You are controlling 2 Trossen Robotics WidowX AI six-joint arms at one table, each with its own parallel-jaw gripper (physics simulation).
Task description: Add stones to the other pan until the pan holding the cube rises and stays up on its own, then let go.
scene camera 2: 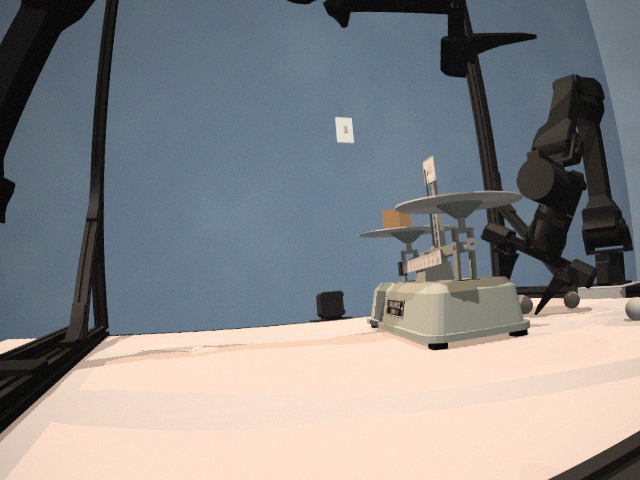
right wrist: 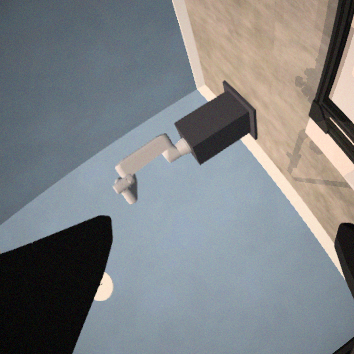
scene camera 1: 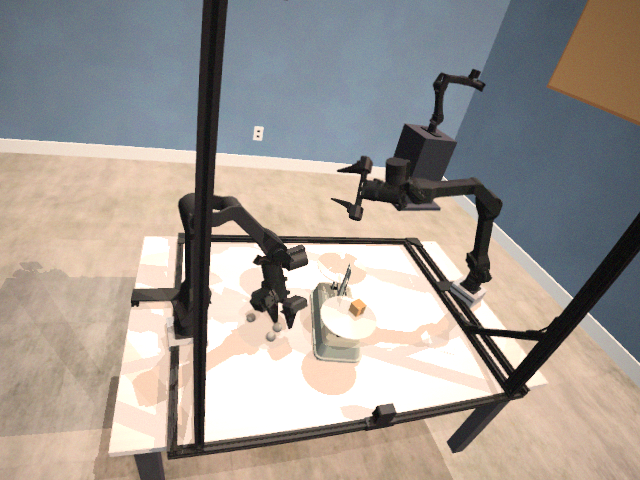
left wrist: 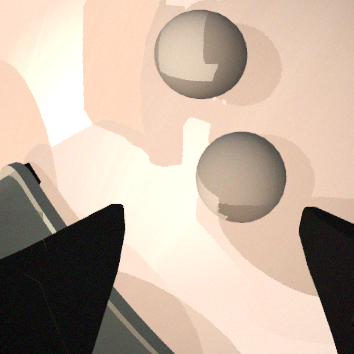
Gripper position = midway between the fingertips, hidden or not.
Observation:
My right gripper (scene camera 1: 333,184) is open, with nothing in its grasp. Further things: my left gripper (scene camera 2: 518,305) and a grey balance scale (scene camera 2: 436,308).
The grey balance scale is seen too in scene camera 1 (scene camera 1: 344,269) and in the left wrist view (left wrist: 35,217). My left gripper shows as well in scene camera 1 (scene camera 1: 283,326) and in the left wrist view (left wrist: 215,218). My right gripper is seen too in the right wrist view (right wrist: 230,233). The right wrist view misses the grey balance scale: it is out of frame.

